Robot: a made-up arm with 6 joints. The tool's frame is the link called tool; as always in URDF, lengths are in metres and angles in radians.
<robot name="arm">
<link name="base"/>
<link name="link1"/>
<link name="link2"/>
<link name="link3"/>
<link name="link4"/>
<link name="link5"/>
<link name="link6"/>
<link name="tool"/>
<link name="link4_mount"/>
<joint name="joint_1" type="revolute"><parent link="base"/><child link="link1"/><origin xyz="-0.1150 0.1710 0.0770"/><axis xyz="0.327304 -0.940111 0.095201"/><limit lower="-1.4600" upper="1.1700" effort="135" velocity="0.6"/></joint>
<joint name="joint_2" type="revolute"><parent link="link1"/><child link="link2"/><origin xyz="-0.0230 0.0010 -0.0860"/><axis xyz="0 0 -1"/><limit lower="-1.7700" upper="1.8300" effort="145" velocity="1.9"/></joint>
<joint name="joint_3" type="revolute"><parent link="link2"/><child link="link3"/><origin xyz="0.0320 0.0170 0.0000"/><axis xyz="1 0 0"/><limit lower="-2.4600" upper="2.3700" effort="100" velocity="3"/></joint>
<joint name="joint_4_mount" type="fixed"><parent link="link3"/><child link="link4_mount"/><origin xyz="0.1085 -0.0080 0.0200"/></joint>
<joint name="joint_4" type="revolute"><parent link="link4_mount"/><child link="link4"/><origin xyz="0.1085 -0.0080 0.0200"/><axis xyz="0 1 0"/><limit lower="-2.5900" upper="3.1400" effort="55" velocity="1.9"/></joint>
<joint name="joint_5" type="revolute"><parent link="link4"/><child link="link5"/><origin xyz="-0.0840 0.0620 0.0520"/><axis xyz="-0.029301 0.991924 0.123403"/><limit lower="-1.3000" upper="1.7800" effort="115" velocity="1.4"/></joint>
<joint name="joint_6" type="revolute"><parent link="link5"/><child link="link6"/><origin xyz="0.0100 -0.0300 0.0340"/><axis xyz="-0.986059 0.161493 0.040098"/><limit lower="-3.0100" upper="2.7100" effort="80" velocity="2"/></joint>
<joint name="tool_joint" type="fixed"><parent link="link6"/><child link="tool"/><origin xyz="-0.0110 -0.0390 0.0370"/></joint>
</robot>
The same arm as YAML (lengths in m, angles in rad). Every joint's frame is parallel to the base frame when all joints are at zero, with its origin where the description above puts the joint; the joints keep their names.
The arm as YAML. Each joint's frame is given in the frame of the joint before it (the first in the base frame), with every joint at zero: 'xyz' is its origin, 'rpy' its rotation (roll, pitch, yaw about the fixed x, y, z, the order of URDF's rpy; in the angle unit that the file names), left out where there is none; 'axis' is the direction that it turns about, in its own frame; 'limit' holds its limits. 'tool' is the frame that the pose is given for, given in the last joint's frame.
units:
  length: m
  angle: rad
joints:
  - name: joint_1
    type: revolute
    origin:
      xyz: [-0.115, 0.171, 0.077]
    axis: [0.327304, -0.940111, 0.095201]
    limit:
      lower: -1.46
      upper: 1.17
  - name: joint_2
    type: revolute
    origin:
      xyz: [-0.023, 0.001, -0.086]
    axis: [0.0, 0.0, -1.0]
    limit:
      lower: -1.77
      upper: 1.83
  - name: joint_3
    type: revolute
    origin:
      xyz: [0.032, 0.017, 0.0]
    axis: [1.0, 0.0, 0.0]
    limit:
      lower: -2.46
      upper: 2.37
  - name: joint_4
    type: revolute
    origin:
      xyz: [0.217, -0.016, 0.04]
    axis: [0.0, 1.0, 0.0]
    limit:
      lower: -2.59
      upper: 3.14
  - name: joint_5
    type: revolute
    origin:
      xyz: [-0.084, 0.062, 0.052]
    axis: [-0.029301, 0.991924, 0.123403]
    limit:
      lower: -1.3
      upper: 1.78
  - name: joint_6
    type: revolute
    origin:
      xyz: [0.01, -0.03, 0.034]
    axis: [-0.986059, 0.161493, 0.040098]
    limit:
      lower: -3.01
      upper: 2.71
tool:
  origin:
    xyz: [-0.011, -0.039, 0.037]

